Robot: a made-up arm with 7 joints. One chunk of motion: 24 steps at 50 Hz.
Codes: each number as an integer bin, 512 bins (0 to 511) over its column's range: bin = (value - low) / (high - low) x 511, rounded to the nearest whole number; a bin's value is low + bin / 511 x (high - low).
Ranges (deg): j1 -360..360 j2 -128.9..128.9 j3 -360..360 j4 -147.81..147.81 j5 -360..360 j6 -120.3..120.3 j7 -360..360
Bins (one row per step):
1: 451 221 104 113 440 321 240
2: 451 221 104 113 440 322 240
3: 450 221 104 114 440 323 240
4: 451 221 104 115 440 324 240
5: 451 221 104 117 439 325 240
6: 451 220 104 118 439 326 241
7: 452 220 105 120 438 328 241
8: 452 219 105 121 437 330 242
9: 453 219 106 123 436 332 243
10: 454 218 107 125 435 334 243
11: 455 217 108 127 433 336 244
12: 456 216 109 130 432 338 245
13: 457 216 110 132 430 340 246
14: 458 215 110 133 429 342 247
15: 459 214 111 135 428 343 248
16: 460 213 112 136 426 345 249
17: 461 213 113 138 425 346 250
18: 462 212 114 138 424 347 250
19: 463 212 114 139 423 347 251
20: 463 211 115 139 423 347 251
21: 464 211 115 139 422 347 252
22: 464 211 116 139 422 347 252
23: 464 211 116 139 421 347 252
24: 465 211 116 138 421 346 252
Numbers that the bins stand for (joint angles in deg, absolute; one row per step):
1: 275.46 -17.41 -213.46 -82.44 259.96 30.84 -21.84
2: 275.46 -17.41 -213.46 -82.44 259.96 31.31 -21.84
3: 274.05 -17.41 -213.46 -81.86 259.96 31.78 -21.84
4: 275.46 -17.41 -213.46 -81.28 259.96 32.25 -21.84
5: 275.46 -17.41 -213.46 -80.12 258.55 32.72 -21.84
6: 275.46 -17.91 -213.46 -79.55 258.55 33.19 -20.43
7: 276.87 -17.91 -212.05 -78.39 257.14 34.14 -20.43
8: 276.87 -18.41 -212.05 -77.81 255.73 35.08 -19.02
9: 278.28 -18.41 -210.65 -76.65 254.32 36.02 -17.61
10: 279.69 -18.92 -209.24 -75.50 252.92 36.96 -17.61
11: 281.10 -19.42 -207.83 -74.34 250.10 37.90 -16.20
12: 282.50 -19.93 -206.42 -72.60 248.69 38.84 -14.79
13: 283.91 -19.93 -205.01 -71.45 245.87 39.79 -13.39
14: 285.32 -20.43 -205.01 -70.87 244.46 40.73 -11.98
15: 286.73 -20.94 -203.60 -69.71 243.05 41.20 -10.57
16: 288.14 -21.44 -202.19 -69.13 240.23 42.14 -9.16
17: 289.55 -21.44 -200.78 -67.98 238.83 42.61 -7.75
18: 290.96 -21.95 -199.37 -67.98 237.42 43.08 -7.75
19: 292.37 -21.95 -199.37 -67.40 236.01 43.08 -6.34
20: 292.37 -22.45 -197.96 -67.40 236.01 43.08 -6.34
21: 293.78 -22.45 -197.96 -67.40 234.60 43.08 -4.93
22: 293.78 -22.45 -196.56 -67.40 234.60 43.08 -4.93
23: 293.78 -22.45 -196.56 -67.40 233.19 43.08 -4.93
24: 295.19 -22.45 -196.56 -67.98 233.19 42.61 -4.93

